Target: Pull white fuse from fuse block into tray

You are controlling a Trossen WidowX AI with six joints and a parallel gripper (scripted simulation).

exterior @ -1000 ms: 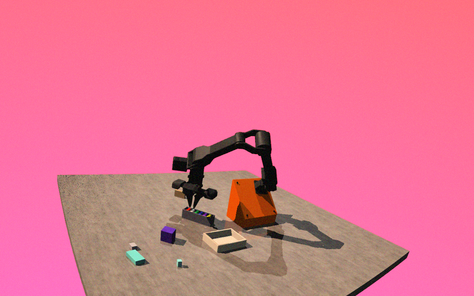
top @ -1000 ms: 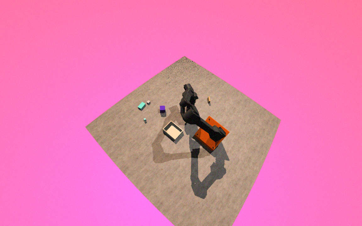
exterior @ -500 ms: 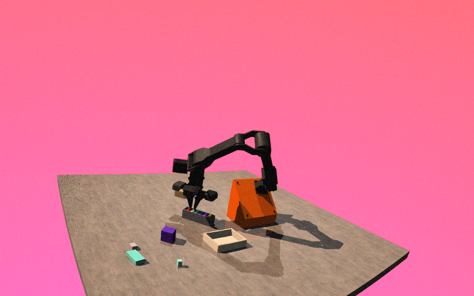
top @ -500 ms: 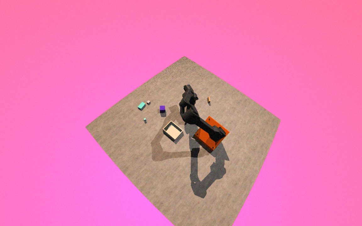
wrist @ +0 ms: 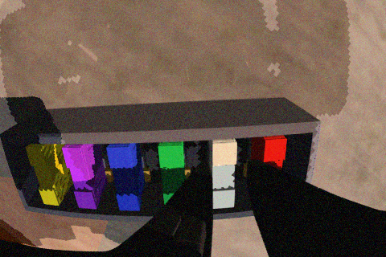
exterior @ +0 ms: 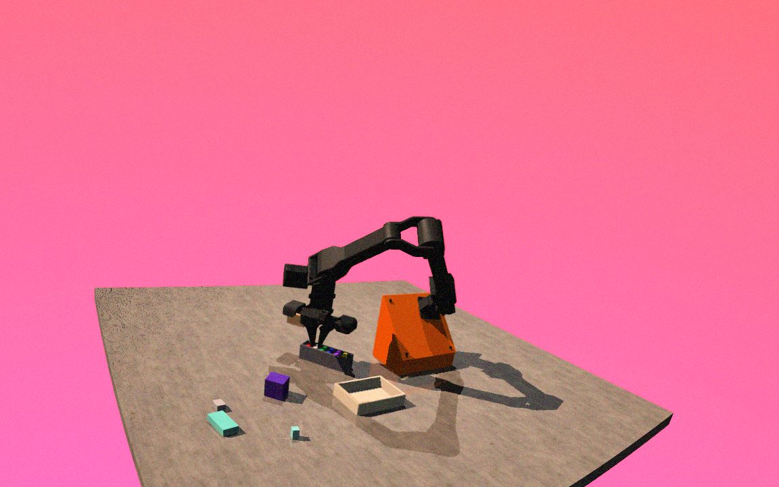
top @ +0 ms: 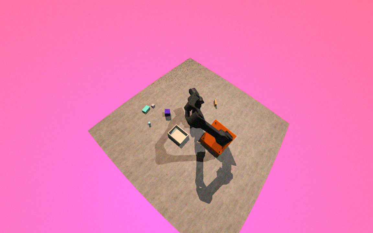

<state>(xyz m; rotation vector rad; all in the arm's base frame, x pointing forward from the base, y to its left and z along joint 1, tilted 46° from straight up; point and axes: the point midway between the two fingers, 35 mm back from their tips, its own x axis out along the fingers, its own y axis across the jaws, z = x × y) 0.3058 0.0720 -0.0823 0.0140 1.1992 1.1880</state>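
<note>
My gripper tip is 1 cm above the white fuse. Also, from my gripper tip: purple cube: 16 cm ahead, 17 cm to the left, 2 cm below; red fuse: 1 cm ahead, 1 cm to the right, 1 cm below; beige tray: 5 cm behind, 22 cm to the left, 3 cm below.
</note>
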